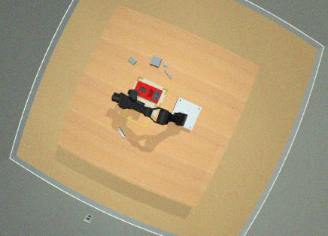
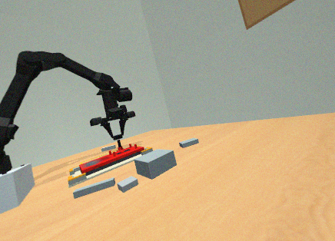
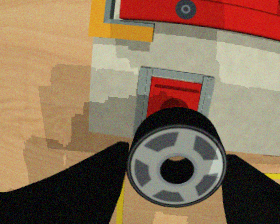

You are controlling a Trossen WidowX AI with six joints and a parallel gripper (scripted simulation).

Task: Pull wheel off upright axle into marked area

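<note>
My gripper tip is now 4 cm above the upright axle. From my gripper tip the other things lie so: wheel: right at my gripper tip.
</note>
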